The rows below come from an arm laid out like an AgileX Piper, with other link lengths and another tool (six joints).
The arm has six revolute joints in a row. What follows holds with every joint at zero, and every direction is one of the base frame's.
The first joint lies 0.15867 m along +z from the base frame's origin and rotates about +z.
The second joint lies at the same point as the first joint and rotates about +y.
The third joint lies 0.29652 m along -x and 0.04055 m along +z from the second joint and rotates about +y.
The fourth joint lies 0.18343 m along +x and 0.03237 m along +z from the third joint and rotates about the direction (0.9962, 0, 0.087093).
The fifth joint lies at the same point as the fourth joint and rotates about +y.
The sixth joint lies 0.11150 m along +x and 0.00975 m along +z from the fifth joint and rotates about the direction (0.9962, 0, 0.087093).
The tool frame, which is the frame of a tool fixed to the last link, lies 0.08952 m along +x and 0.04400 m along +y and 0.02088 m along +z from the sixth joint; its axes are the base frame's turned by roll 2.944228, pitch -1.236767 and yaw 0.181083 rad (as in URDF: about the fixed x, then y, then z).
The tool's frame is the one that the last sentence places.
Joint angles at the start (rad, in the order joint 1, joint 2, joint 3, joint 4, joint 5, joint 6): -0.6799, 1.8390, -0.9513, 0.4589, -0.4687, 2.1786
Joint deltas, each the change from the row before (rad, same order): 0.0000, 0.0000, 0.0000, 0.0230, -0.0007, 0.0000; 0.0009, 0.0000, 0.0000, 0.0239, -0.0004, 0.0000; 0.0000, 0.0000, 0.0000, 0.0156, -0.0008, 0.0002; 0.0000, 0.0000, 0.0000, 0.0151, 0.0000, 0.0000; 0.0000, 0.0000, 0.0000, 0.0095, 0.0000, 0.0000; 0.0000, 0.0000, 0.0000, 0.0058, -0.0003, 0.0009; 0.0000, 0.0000, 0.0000, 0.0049, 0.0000, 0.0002; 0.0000, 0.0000, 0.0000, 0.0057, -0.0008, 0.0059; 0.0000, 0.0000, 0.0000, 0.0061, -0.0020, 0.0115; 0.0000, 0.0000, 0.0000, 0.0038, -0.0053, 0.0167; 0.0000, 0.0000, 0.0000, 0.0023, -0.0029, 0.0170; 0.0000, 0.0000, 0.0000, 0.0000, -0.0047, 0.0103; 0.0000, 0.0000, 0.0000, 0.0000, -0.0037, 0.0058
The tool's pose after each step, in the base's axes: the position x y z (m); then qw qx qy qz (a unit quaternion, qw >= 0). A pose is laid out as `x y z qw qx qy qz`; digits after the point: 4 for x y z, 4 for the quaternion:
0.2867 -0.3425 0.2523 0.5581 0.0108 0.7197 -0.4128
0.2845 -0.3430 0.2509 0.5584 0.0224 0.7192 -0.4127
0.2829 -0.3434 0.2501 0.5586 0.0303 0.7187 -0.4130
0.2813 -0.3438 0.2492 0.5586 0.0378 0.7183 -0.4130
0.2804 -0.3440 0.2486 0.5586 0.0425 0.7181 -0.4130
0.2797 -0.3442 0.2482 0.5587 0.0458 0.7178 -0.4130
0.2792 -0.3443 0.2479 0.5588 0.0484 0.7176 -0.4129
0.2785 -0.3444 0.2474 0.5599 0.0538 0.7166 -0.4126
0.2776 -0.3446 0.2469 0.5620 0.0619 0.7145 -0.4120
0.2767 -0.3450 0.2469 0.5654 0.0710 0.7109 -0.4121
0.2760 -0.3452 0.2466 0.5686 0.0796 0.7079 -0.4113
0.2756 -0.3455 0.2470 0.5709 0.0840 0.7053 -0.4119
0.2754 -0.3457 0.2475 0.5722 0.0865 0.7034 -0.4126

